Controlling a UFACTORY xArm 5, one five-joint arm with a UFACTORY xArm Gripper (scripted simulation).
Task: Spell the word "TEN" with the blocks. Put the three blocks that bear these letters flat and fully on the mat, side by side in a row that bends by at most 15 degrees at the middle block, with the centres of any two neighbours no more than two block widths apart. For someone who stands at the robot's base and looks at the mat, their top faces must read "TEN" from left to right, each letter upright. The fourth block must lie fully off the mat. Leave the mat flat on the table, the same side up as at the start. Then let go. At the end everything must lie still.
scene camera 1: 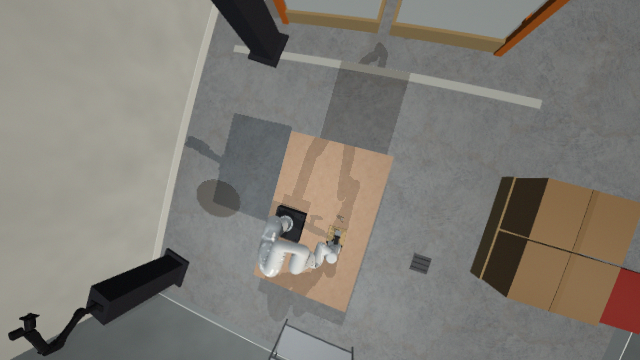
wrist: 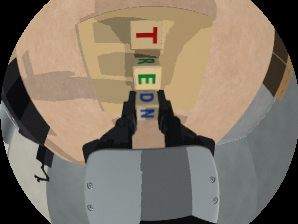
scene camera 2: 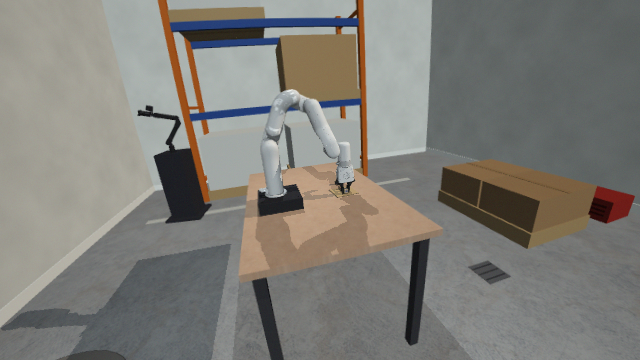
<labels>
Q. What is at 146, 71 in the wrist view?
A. A block.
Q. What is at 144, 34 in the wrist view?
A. A block.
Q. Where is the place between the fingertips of the gripper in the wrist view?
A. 146, 99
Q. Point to a tan mat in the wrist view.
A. At 105, 42
</labels>
